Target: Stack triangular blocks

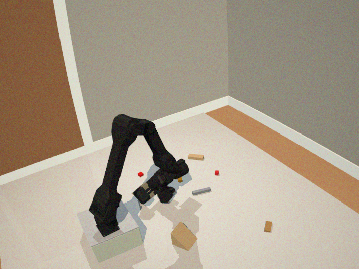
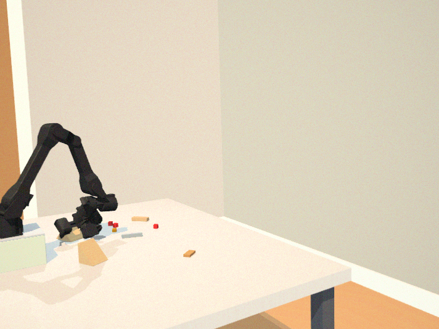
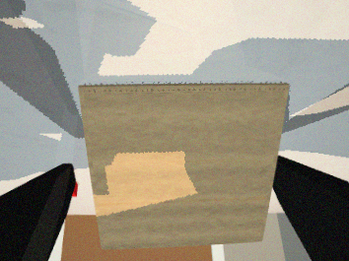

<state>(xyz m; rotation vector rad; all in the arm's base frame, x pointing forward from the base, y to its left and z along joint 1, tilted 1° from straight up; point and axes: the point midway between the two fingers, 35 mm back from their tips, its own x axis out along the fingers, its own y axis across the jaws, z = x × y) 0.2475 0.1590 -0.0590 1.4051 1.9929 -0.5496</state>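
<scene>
Now: gripper tip 10 mm below the tan triangular block. Round my gripper tip: grey bar (190 mm ahead, 150 mm to the right, 10 mm below); orange cube (170 mm ahead, 30 mm to the right, 10 mm below); tan bar (320 mm ahead, 60 mm to the left, 10 mm below).
</scene>
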